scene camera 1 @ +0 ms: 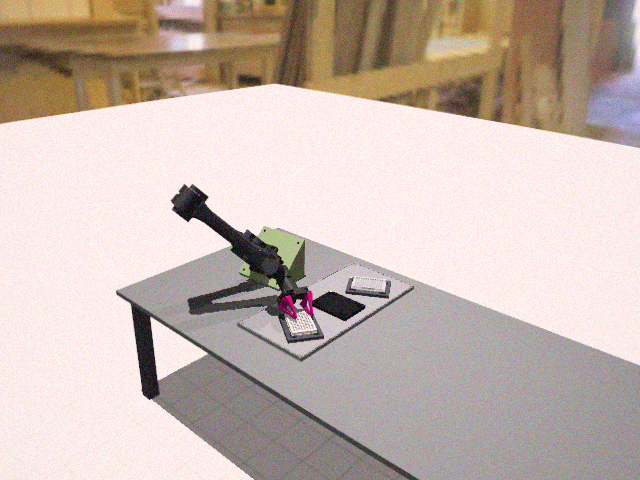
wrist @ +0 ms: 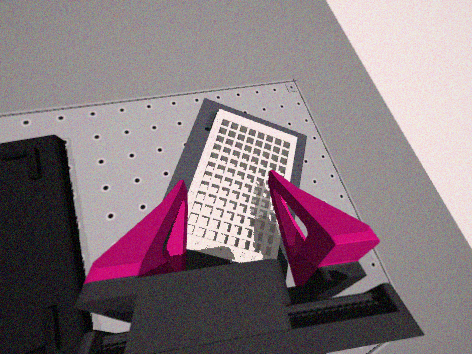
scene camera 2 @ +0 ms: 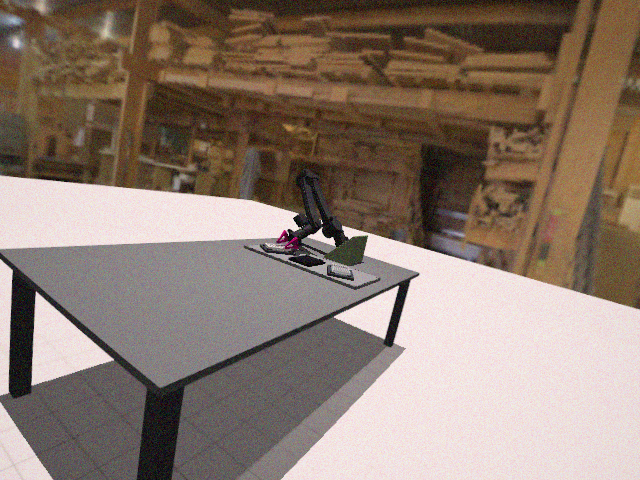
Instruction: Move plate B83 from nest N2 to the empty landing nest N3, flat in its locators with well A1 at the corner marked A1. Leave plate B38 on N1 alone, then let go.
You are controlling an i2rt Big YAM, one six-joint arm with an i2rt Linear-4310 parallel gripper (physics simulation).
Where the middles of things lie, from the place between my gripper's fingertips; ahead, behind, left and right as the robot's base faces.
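Looking at the black nest (wrist: 49,273), I find my gripper 18 cm to the right of it and 2 cm short of it, and 3 cm above it.
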